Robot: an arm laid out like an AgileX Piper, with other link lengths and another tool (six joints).
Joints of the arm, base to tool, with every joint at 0 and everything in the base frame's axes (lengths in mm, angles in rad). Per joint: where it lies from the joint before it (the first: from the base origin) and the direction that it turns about. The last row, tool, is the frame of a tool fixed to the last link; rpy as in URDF.
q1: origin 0 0 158.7 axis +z
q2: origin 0 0 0 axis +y
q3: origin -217.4 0 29.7 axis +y
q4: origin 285.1 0 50.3 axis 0.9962 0 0.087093
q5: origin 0 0 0 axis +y
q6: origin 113.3 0 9.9 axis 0.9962 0 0.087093
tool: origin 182.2 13 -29.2 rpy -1.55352 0.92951 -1.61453
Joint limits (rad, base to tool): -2.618..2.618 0..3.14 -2.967..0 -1.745..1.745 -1.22..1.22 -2.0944..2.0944
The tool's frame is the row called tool.
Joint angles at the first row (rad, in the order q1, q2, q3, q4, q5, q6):
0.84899, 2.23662, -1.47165, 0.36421, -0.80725, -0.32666
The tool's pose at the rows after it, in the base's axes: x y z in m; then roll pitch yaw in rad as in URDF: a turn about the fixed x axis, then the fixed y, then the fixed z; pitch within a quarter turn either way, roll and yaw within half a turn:
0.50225 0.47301 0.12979 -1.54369 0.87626 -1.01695
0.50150 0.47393 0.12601 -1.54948 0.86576 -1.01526
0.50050 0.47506 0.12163 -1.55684 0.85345 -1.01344
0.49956 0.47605 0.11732 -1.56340 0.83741 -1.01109
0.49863 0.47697 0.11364 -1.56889 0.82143 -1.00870
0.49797 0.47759 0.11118 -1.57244 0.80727 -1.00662
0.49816 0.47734 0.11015 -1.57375 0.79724 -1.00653
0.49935 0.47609 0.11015 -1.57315 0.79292 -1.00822
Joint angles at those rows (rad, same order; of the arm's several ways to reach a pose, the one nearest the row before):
0.84823, 2.24065, -1.47173, 0.35304, -0.80756, -0.32664
0.84717, 2.24679, -1.47177, 0.34181, -0.80713, -0.32703
0.84610, 2.25347, -1.47175, 0.32895, -0.80583, -0.32784
0.84505, 2.26004, -1.47174, 0.31590, -0.80467, -0.33235
0.84451, 2.26549, -1.47175, 0.30486, -0.80339, -0.33866
0.84422, 2.26890, -1.47174, 0.29692, -0.80205, -0.34601
0.84332, 2.27015, -1.47177, 0.29354, -0.80108, -0.35320
0.84082, 2.27015, -1.47175, 0.29260, -0.80107, -0.35684

